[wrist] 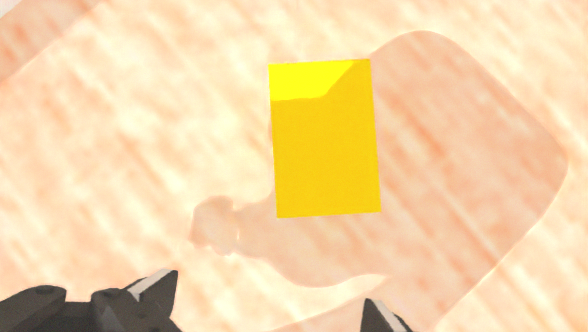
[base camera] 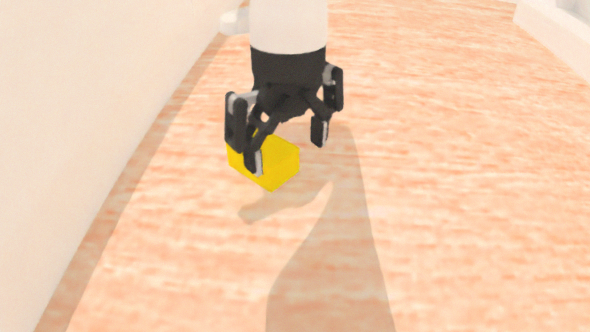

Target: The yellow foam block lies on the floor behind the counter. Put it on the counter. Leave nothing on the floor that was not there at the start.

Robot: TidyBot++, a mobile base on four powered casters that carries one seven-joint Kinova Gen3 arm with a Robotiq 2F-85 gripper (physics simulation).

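Frame: origin at the arm's base, x back, y right, z up, level; centimetres.
Seen in the pictures: gripper, fingertip midpoint: (wrist: 268,305) (base camera: 288,157).
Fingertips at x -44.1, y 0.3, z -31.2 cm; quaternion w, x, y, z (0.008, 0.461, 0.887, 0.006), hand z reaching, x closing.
Note:
A point is followed by its place in that frame.
The yellow foam block (base camera: 280,162) @[z -35.4, x -48.2, y -0.6 cm] (wrist: 325,150) @[z -35.2, x -51.5, y -2.6 cm] lies on the floor (base camera: 450,200) @[z -39.6, x -44.1, y 24.2 cm] (wrist: 125,150) @[z -39.6, x -42.2, y -13.1 cm]. In the base camera view it is behind and below the left finger, which hides part of it. In the wrist view its whole upper face shows, upright in the picture and partly in shadow, above the gap between the fingertips. My gripper (base camera: 289,152) @[z -31.2, x -44.1, y 0.3 cm] (wrist: 268,305) @[z -31.2, x -44.1, y 0.3 cm] is open and empty. It points down and hangs above the floor, apart from the block. The counter top cannot be made out in either view.
A tall pale surface (base camera: 75,100) @[z -20.0, x -40.3, y -21.7 cm] runs along the left side in the base camera view, close to the block. A white raised edge (base camera: 555,40) @[z -35.3, x -113.2, y 95.9 cm] stands at the upper right. The arm's shadow falls across the floor and over part of the block.

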